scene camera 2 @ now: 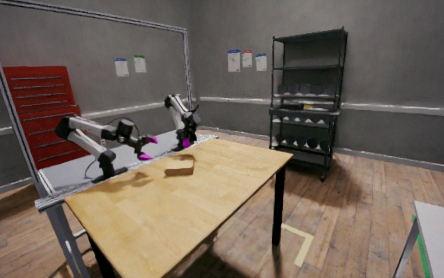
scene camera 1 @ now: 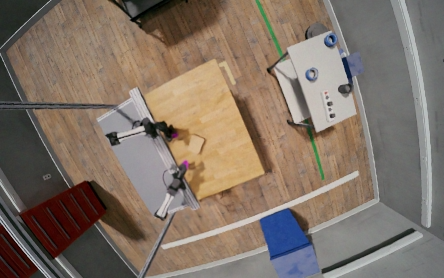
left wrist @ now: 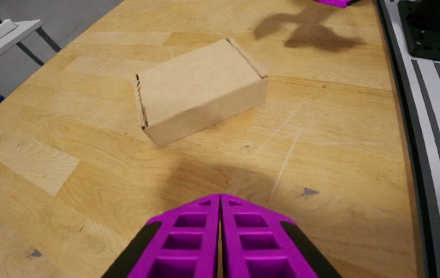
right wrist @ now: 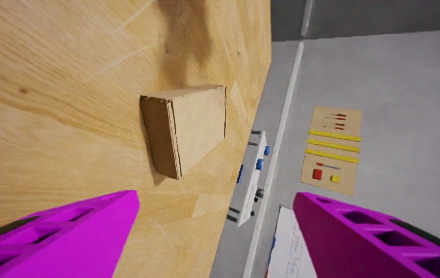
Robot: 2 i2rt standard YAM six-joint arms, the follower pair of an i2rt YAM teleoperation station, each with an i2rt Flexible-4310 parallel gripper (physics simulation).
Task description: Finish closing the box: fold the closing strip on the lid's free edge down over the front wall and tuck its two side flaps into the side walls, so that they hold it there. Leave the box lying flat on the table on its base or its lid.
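Note:
The cardboard box (scene camera 1: 196, 144) (scene camera 2: 179, 169) (left wrist: 200, 85) (right wrist: 200, 122) lies flat on the table (scene camera 1: 200, 90) (scene camera 2: 150, 215) with its lid down. In the left wrist view its near long wall is covered smoothly from the lid's edge, with no strip standing out. Thin dark slits run along both short ends of the lid. No side flap sticks out; whether they sit fully inside is hidden. My left gripper (scene camera 1: 174, 135) (scene camera 2: 186, 143) (left wrist: 220, 201) is shut and empty, above the table and apart from the box. My right gripper (scene camera 1: 185, 164) (scene camera 2: 149, 148) (right wrist: 216, 198) is open and empty, back from the box.
The grey mounting base (scene camera 1: 137, 160) of the arms runs along the table's edge. A white side table (scene camera 1: 325, 65), a blue bin (scene camera 1: 285, 230), a red cabinet (scene camera 1: 65, 220) and a dark shelf rack (scene camera 2: 306, 113) stand away from the work table.

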